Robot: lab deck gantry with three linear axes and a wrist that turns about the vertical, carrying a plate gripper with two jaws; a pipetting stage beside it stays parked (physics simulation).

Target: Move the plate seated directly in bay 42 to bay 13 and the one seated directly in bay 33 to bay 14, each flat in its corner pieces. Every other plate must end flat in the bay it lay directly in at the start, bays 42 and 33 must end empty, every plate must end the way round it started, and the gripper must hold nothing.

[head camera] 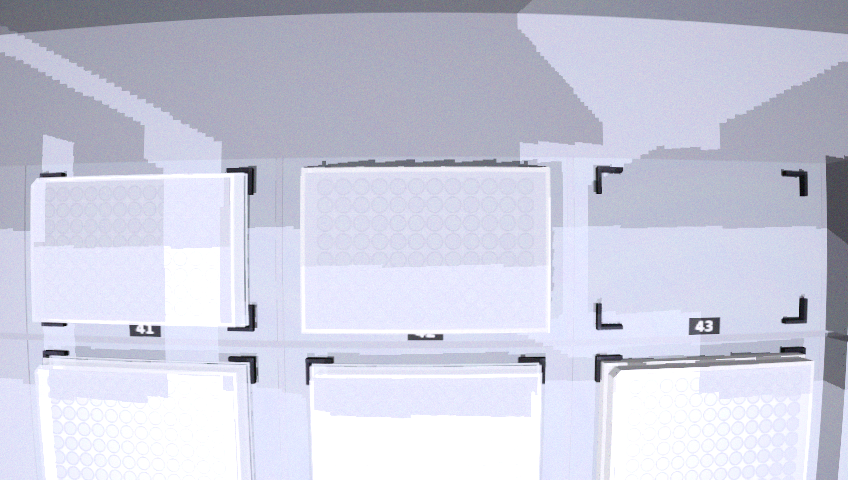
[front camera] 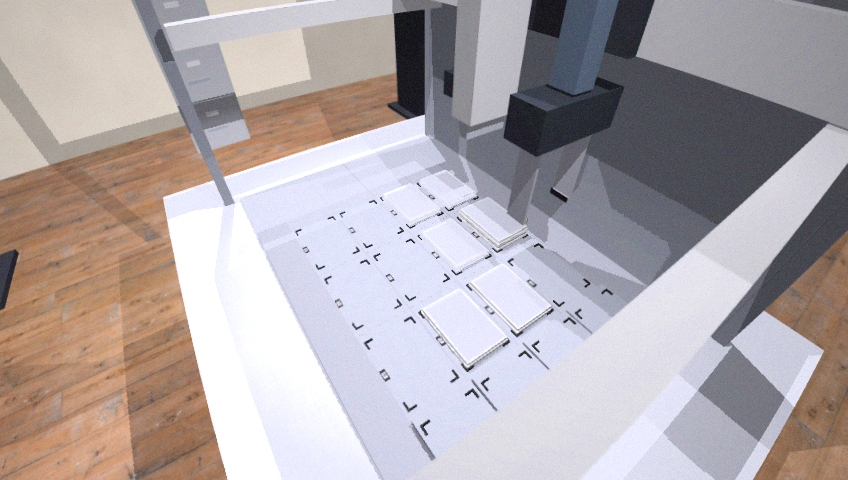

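Bay 42 (head camera: 292,167): 25 cm from the lens.
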